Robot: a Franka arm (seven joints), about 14 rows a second.
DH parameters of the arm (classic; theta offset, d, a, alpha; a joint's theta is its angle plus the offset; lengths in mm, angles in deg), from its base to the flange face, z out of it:
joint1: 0 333 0 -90
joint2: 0 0 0 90
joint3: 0 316 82.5 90
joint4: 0 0 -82.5 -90
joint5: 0 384 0 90
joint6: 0 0 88 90
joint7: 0 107 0 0
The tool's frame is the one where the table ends.
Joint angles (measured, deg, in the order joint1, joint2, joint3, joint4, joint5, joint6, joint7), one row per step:
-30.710 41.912 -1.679 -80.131 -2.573 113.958 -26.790
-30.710 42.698 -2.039 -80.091 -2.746 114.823 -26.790
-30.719 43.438 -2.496 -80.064 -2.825 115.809 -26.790
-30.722 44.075 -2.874 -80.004 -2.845 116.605 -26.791
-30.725 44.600 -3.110 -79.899 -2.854 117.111 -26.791
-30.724 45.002 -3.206 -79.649 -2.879 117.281 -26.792
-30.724 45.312 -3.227 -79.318 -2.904 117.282 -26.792
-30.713 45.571 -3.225 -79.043 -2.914 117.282 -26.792
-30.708 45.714 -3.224 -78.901 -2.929 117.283 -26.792
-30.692 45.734 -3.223 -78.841 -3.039 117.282 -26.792
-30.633 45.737 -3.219 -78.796 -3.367 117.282 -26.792
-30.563 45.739 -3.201 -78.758 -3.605 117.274 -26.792
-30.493 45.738 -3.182 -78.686 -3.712 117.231 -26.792
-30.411 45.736 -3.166 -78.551 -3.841 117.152 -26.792
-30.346 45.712 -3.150 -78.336 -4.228 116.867 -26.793
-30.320 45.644 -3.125 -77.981 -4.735 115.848 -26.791
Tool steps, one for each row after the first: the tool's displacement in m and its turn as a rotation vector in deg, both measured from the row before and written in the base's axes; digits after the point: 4 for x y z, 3 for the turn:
-0.0012 -0.0036 -0.0083 -0.391 0.102 -0.120
-0.0016 -0.0045 -0.0076 -0.464 -0.035 -0.232
-0.0013 -0.0037 -0.0063 -0.355 -0.040 -0.204
-0.0008 -0.0023 -0.0050 -0.198 0.020 -0.124
0.0002 -0.0012 -0.0029 -0.094 0.037 -0.029
0.0007 -0.0007 -0.0014 -0.052 0.008 0.013
0.0008 -0.0003 -0.0012 -0.023 -0.004 0.029
0.0004 -0.0001 -0.0007 -0.014 0.010 0.020
0.0003 0.0000 0.0002 -0.096 0.019 0.081
0.0004 0.0003 0.0003 -0.243 0.117 0.249
0.0006 0.0006 0.0003 -0.166 0.081 0.218
0.0008 0.0007 0.0005 -0.079 0.018 0.143
0.0010 0.0007 0.0010 -0.112 0.007 0.164
0.0007 0.0003 0.0016 -0.240 0.217 0.275
-0.0003 0.0001 0.0023 -0.052 0.747 0.231

